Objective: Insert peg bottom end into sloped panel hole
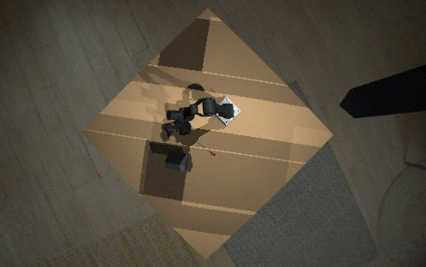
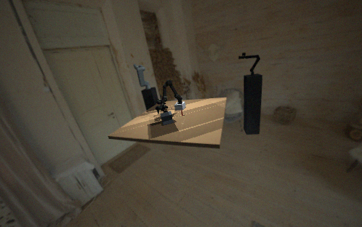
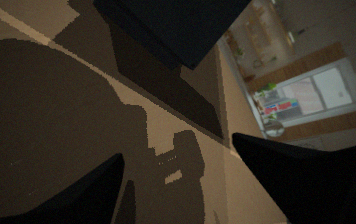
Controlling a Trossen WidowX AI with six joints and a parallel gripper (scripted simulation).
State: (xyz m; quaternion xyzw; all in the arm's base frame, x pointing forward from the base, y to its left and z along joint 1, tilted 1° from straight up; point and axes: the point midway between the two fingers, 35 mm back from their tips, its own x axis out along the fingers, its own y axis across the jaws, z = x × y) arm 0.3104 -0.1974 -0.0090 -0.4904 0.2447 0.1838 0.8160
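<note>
Right now my gripper tip is 5 cm past the red peg, 27 cm to the right of it and 1 cm below it. From my gripper tip the other things lie so: sloped panel (12 cm ahead, 12 cm to the left, 2 cm above).
</note>
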